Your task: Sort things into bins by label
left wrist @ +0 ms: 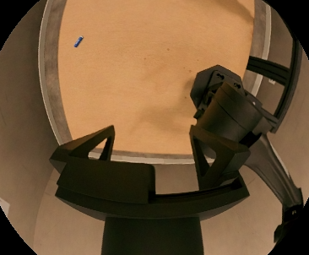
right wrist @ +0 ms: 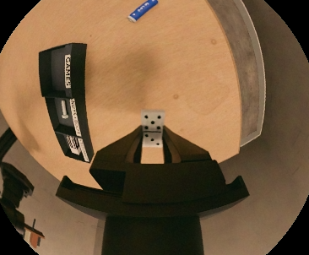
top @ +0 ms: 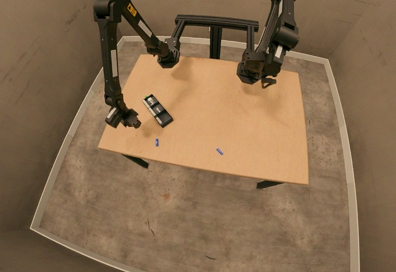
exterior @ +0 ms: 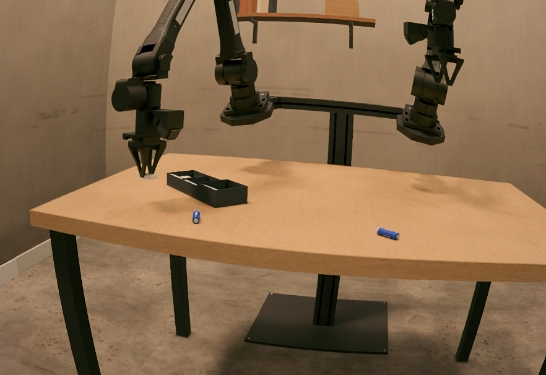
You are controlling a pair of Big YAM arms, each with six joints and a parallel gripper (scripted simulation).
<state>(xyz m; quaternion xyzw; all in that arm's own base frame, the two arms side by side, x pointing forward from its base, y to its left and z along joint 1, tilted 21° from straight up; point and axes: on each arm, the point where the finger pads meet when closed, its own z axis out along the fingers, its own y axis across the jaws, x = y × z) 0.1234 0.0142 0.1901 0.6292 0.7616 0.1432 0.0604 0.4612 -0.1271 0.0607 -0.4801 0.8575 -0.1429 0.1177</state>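
Now: the flat white block right at my right hand. The rest, counted from my right hand: eraser: 21 cm behind, 6 cm below; black bin tray: 15 cm behind, 7 cm to the left, 5 cm below; white bolt: 16 cm behind, 8 cm to the left, 6 cm below.
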